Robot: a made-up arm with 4 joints.
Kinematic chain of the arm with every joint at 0, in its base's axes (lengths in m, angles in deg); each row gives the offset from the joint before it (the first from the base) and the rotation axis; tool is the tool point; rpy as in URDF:
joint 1: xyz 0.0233 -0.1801 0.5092 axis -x
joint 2: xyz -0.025 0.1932 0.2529 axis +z
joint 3: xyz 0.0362 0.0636 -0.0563 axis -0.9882 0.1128 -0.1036
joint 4: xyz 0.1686 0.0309 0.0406 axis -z
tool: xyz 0.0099 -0.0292 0.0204 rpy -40.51 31 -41.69
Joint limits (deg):
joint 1: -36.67..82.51
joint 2: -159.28..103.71
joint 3: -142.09..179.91
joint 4: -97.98..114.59
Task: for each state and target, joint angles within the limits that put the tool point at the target. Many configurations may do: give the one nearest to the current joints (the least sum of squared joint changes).
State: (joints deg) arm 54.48 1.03 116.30 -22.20
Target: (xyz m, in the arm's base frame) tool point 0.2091 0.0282 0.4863
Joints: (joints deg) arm 60.05 -32.47 141.76 14.93
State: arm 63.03 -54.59 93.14 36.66
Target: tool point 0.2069 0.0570 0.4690
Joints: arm 68.93 -44.08 72.03 46.53
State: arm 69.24 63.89 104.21 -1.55
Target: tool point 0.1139 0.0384 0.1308
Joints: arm 82.51 48.17 128.62 -26.14
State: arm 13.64 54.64 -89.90 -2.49
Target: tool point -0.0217 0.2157 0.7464
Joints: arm -0.50 95.44 -92.14 8.25
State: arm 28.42 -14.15 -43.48 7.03
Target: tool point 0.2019 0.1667 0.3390
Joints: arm 69.38 11.79 -29.18 -12.39
